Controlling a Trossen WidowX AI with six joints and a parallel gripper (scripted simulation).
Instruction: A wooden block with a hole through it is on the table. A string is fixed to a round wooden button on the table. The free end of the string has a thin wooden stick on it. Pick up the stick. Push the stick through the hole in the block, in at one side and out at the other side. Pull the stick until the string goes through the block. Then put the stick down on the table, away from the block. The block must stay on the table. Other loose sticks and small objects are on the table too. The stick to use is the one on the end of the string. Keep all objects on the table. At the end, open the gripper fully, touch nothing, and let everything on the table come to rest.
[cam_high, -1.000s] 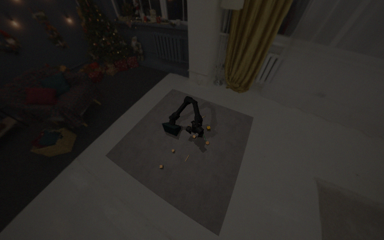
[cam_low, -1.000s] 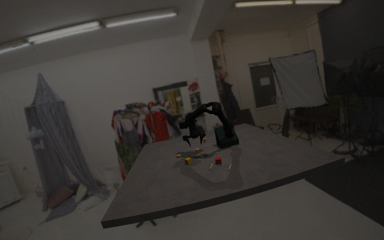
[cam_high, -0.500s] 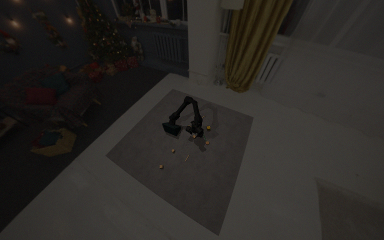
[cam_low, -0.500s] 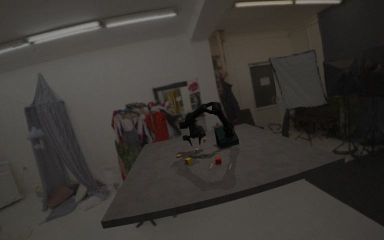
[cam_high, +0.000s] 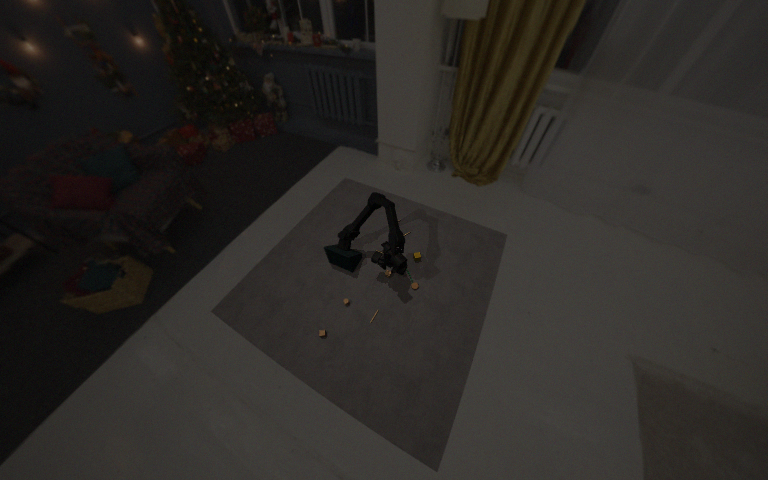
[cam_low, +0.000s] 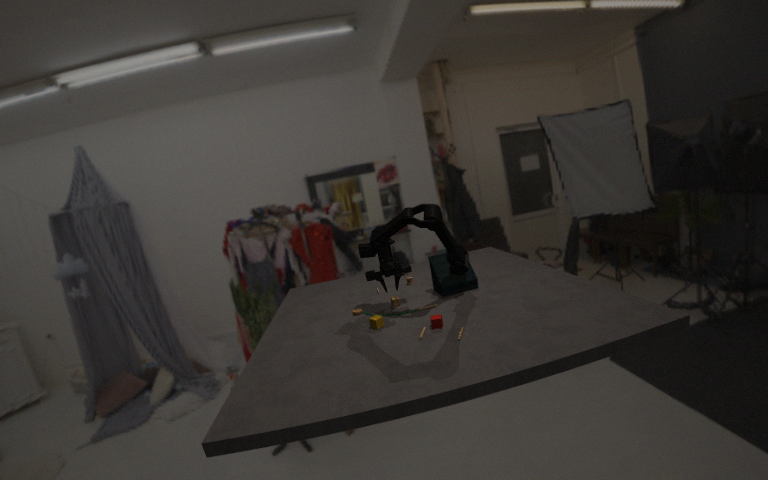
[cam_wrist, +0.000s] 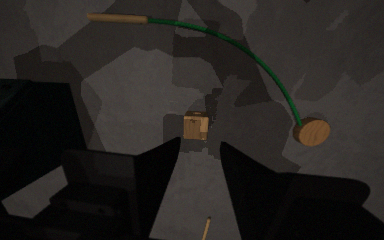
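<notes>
Right now the wooden block is 1 cm behind my gripper tip and 4 cm below it. Round my gripper tip: round wooden button 16 cm ahead, 1 cm to the left, 5 cm below; then yellow cube 9 cm ahead, 19 cm to the left, 4 cm below; then thin wooden stick 10 cm behind, 12 cm to the left, 6 cm below.
</notes>
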